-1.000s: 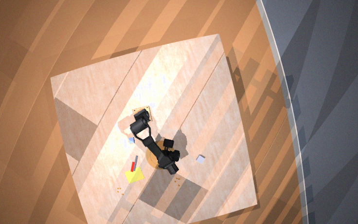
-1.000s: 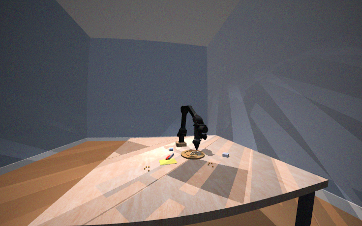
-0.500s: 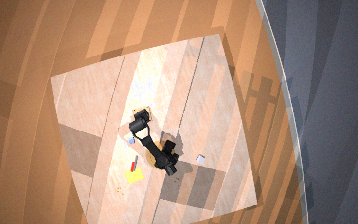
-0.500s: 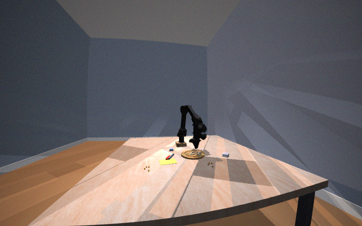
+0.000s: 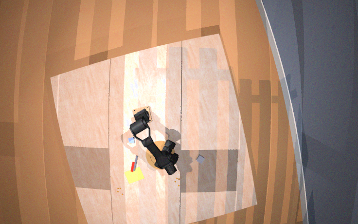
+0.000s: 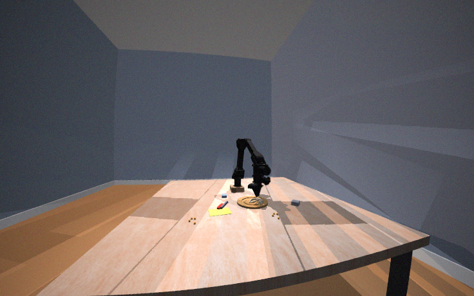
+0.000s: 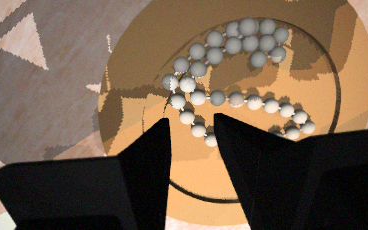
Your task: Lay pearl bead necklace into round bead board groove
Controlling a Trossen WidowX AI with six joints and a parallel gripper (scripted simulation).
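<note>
My gripper tip is now 4 cm to the left of the round bead board, 2 cm above it and 1 cm short of it. Round my gripper tip: grey block 20 cm to the left, 14 cm ahead, 2 cm below; then blue block 19 cm to the right, 16 cm behind, 2 cm below; then red marker 24 cm to the right, 3 cm below, 1 cm ahead.
</note>
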